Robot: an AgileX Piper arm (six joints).
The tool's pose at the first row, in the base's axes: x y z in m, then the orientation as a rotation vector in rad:
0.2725 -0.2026 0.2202 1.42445 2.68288 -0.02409
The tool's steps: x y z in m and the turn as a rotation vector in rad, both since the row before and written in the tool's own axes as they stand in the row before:
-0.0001 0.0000 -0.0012 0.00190 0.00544 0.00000
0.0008 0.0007 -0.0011 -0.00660 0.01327 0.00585
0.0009 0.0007 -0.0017 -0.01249 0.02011 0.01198
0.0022 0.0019 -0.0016 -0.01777 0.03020 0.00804
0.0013 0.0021 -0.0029 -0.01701 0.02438 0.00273
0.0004 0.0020 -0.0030 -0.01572 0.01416 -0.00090
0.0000 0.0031 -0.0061 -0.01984 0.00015 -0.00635
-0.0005 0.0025 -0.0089 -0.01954 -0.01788 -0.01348
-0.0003 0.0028 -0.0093 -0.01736 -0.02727 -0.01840
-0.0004 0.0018 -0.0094 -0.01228 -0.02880 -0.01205
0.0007 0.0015 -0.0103 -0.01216 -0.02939 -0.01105
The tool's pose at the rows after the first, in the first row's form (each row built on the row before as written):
0.2725 -0.2026 0.2214 1.42713 2.68792 -0.02280
0.2725 -0.2015 0.2224 1.43836 2.69176 -0.00403
0.2725 -0.2003 0.2240 1.45882 2.69405 0.02816
0.2728 -0.1974 0.2256 1.47618 2.70441 0.07502
0.2736 -0.1952 0.2286 1.48414 2.71378 0.11661
0.2748 -0.1939 0.2318 1.48369 2.71799 0.14863
0.2769 -0.1926 0.2382 1.46990 2.71290 0.17496
0.2784 -0.1923 0.2473 1.44074 2.69854 0.18628
0.2797 -0.1917 0.2569 1.40288 2.68078 0.18704
0.2799 -0.1916 0.2665 1.37498 2.65972 0.18053
0.2788 -0.1906 0.2768 1.34851 2.63741 0.17363

